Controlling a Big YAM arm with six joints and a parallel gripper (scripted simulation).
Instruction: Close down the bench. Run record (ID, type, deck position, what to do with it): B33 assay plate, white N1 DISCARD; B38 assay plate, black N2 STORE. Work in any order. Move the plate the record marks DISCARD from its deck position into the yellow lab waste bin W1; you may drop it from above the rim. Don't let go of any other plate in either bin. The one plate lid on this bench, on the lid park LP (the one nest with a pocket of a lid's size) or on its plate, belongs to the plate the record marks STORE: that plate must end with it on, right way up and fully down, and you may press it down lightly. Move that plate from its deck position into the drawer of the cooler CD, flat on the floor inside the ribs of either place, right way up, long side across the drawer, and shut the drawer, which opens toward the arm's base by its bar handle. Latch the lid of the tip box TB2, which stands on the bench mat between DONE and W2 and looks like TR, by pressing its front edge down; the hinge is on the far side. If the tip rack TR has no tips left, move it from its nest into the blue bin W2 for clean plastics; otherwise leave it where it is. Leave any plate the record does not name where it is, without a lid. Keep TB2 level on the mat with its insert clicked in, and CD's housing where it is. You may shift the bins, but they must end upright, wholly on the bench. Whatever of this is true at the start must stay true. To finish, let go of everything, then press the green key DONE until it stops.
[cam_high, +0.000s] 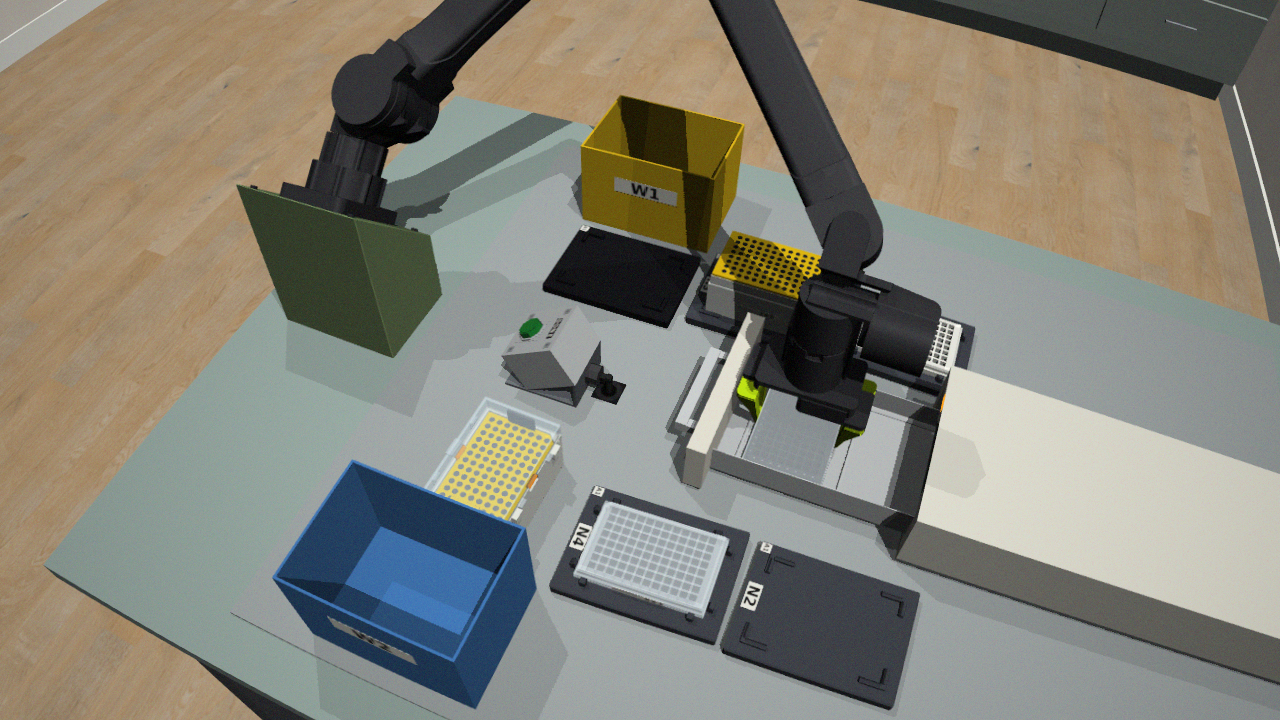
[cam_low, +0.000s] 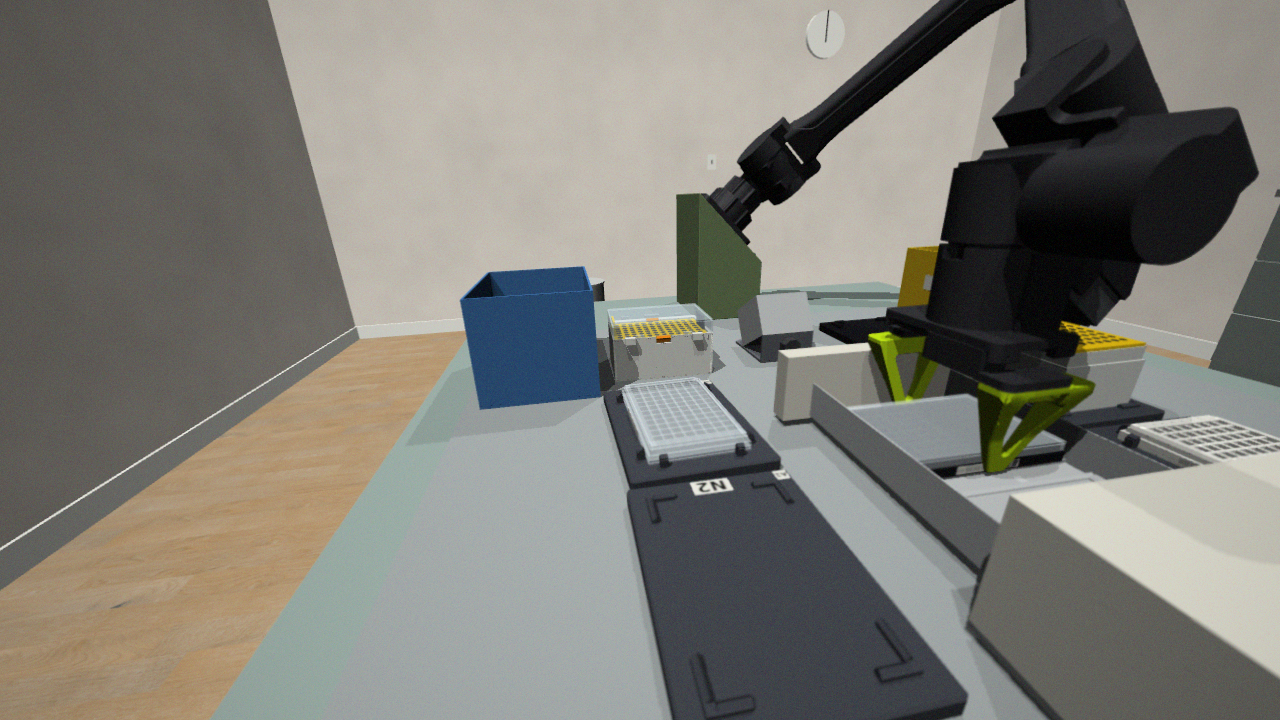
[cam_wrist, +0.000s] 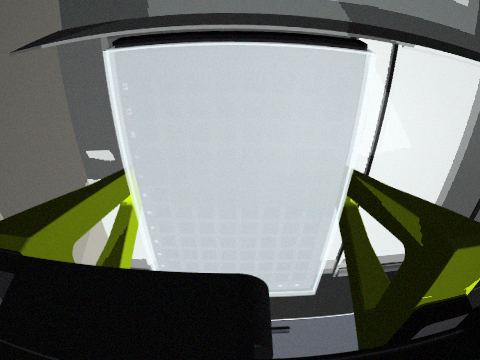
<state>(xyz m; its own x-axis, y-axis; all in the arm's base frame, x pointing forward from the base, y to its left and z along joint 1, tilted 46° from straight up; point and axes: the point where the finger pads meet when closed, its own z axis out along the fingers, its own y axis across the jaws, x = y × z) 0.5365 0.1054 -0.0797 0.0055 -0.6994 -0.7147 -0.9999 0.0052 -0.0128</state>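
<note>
The black plate lies right at my hand. The rest, counted from my hand: cooler CD (19 cm ahead, 1 cm to the right, 1 cm above); plate lid (right at my hand); cooler drawer (3 cm ahead, 1 cm to the right).
</note>
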